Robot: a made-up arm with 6 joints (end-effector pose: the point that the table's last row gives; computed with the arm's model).
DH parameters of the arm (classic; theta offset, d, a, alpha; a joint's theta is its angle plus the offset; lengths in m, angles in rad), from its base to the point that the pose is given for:
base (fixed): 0.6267 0 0.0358 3.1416
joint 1: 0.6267 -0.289 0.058 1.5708
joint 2: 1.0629 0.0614 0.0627 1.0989
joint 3: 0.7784 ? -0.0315 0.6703
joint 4: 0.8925 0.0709 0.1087 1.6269
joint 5: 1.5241 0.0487 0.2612 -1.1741
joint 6: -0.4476 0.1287 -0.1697 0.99
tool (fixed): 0.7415 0.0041 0 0
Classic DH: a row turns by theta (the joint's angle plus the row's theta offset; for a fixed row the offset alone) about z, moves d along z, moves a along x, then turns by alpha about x.
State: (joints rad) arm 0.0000 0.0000 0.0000 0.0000 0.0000 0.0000
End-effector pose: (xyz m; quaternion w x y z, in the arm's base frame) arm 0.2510 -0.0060 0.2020 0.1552 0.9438 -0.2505 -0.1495
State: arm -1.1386 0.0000 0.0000 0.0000 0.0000 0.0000
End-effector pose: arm 0.1465 0.2113 0.2020 0.2113 0.9300 0.2978 -0.0422
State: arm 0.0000 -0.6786 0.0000 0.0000 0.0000 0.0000
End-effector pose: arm 0.2693 -0.0060 0.3242 0.0630 0.9398 -0.2878 0.1732
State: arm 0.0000 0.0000 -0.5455 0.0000 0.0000 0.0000
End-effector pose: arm 0.2250 -0.0329 0.2770 0.2992 0.8655 -0.4017 0.0060
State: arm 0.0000 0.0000 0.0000 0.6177 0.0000 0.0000
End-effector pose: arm 0.2528 0.0239 0.1898 0.1387 -0.9522 0.1790 0.2049
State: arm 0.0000 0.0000 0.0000 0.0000 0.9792 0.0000
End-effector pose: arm 0.0812 -0.0306 0.2020 0.0666 0.7152 -0.6649 -0.2049
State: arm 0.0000 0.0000 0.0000 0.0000 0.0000 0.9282
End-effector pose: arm 0.2561 0.0528 0.0619 0.0060 0.8630 -0.4508 0.2282
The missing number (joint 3, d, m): -0.0607
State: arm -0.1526 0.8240 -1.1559 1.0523 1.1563 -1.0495
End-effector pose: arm 0.0334 -0.1319 0.3296 0.0268 -0.6492 0.3884 0.6534
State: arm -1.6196 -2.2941 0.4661 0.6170 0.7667 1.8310
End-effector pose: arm -0.1861 0.2168 0.5817 0.9086 -0.2869 0.1412 0.2688
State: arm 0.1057 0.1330 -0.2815 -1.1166 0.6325 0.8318
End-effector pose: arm 0.1138 -0.1446 0.2371 0.5690 0.4282 -0.5007 0.4922
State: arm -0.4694 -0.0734 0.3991 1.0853 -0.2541 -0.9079
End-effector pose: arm 0.3709 0.2164 0.2165 0.1690 -0.6718 -0.6249 0.3600
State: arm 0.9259 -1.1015 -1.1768 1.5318 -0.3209 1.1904
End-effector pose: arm 0.2817 0.0005 0.5032 0.1401 -0.2504 0.1827 -0.9404
